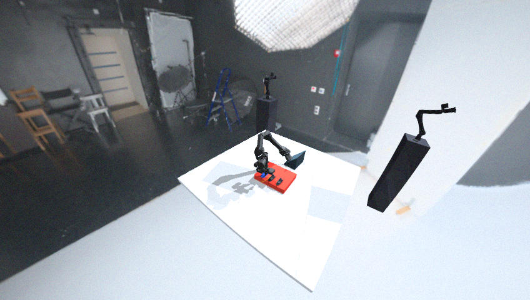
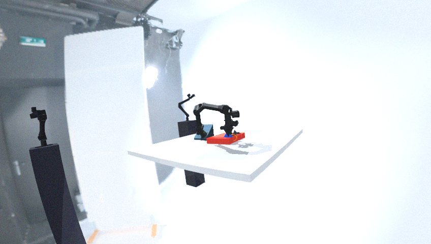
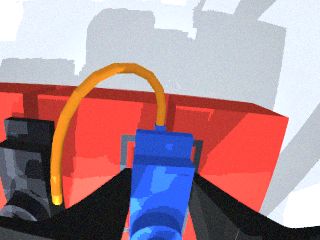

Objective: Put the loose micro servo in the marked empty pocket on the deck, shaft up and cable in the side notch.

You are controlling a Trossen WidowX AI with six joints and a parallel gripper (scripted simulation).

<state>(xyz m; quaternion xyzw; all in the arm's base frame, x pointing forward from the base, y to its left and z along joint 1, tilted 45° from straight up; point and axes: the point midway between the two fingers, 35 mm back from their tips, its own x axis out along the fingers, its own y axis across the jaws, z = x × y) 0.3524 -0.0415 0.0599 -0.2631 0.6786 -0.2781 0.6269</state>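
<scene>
Right now the red deck is 12 cm behind my gripper tip, 7 cm to the left of it and 3 cm below it.
</scene>
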